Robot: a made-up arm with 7 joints.
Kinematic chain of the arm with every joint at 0, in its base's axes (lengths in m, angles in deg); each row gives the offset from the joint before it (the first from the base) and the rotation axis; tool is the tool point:
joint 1: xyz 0 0 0.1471 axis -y
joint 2: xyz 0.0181 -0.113 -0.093 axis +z
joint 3: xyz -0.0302 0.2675 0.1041 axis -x
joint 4: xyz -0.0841 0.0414 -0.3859 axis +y
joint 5: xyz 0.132 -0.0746 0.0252 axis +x
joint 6: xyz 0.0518 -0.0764 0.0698 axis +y
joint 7: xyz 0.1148 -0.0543 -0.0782 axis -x
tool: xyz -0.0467 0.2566 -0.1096
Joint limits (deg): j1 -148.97..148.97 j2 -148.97..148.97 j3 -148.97..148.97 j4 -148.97..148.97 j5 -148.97..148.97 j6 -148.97..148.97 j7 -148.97..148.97
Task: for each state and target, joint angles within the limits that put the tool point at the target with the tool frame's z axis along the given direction. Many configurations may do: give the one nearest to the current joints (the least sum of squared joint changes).
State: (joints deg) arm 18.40 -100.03 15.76 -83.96 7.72 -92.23 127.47
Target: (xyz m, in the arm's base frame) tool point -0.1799 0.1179 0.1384 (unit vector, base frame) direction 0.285 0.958 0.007
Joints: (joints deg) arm 13.21 -87.01 8.55 -127.34 47.81 -114.68 128.43
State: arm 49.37 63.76 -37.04 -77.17 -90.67 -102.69 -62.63
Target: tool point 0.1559 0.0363 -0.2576 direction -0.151 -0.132 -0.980
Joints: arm 66.92 58.99 -18.27 -103.71 -138.24 -107.28 -70.92
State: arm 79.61 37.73 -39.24 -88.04 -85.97 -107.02 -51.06
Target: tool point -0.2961 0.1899 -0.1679 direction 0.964 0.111 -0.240
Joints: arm 54.24 39.13 -35.00 -108.91 -78.74 -131.32 -0.57
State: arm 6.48 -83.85 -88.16 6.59 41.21 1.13 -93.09
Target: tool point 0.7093 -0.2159 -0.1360 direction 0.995 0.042 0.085
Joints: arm 1.56 -90.02 -95.00 6.93 62.27 -10.16 -116.41
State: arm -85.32 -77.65 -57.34 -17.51 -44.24 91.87 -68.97
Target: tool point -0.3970 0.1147 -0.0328 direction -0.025 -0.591 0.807
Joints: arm -132.61 -35.80 -51.77 -30.78 -18.95 104.72 -87.36
